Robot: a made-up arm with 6 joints.
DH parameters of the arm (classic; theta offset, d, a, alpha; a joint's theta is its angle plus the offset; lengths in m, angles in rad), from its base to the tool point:
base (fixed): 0 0 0 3.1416
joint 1: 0 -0.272 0.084 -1.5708
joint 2: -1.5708 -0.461 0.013 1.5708
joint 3: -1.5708 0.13 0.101 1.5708
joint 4: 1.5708 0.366 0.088 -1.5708
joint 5: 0 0.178 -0.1 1.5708
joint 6: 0.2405 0 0.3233 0
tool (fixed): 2.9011 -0.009 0 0
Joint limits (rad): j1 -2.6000..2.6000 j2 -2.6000..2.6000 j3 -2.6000..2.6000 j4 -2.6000..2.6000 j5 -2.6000..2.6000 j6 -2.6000..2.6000
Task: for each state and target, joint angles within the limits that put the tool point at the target. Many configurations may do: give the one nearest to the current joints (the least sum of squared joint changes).
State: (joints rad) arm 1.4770 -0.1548 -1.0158 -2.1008 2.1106 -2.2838
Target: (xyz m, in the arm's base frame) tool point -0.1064 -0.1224 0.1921
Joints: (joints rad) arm 1.5367 -0.2652 -1.8455 -2.3671 1.8353 -2.1380
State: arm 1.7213 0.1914 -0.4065 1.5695 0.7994 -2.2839
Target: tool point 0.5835 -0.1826 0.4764
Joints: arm 2.5487 0.5866 -0.2297 1.5856 0.5892 -1.8764
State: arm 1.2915 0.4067 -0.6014 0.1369 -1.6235 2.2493
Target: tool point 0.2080 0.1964 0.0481
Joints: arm 1.2638 0.2943 -0.5781 0.0197 -1.6886 2.3562
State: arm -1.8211 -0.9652 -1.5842 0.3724 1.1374 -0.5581
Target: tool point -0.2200 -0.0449 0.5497
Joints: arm -1.7595 -1.0616 -1.6144 0.3095 1.0551 -0.9386
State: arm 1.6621 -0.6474 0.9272 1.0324 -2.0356 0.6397
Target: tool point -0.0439 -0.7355 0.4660
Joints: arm 2.3558 -0.7839 0.5712 0.9211 -2.0164 0.8318
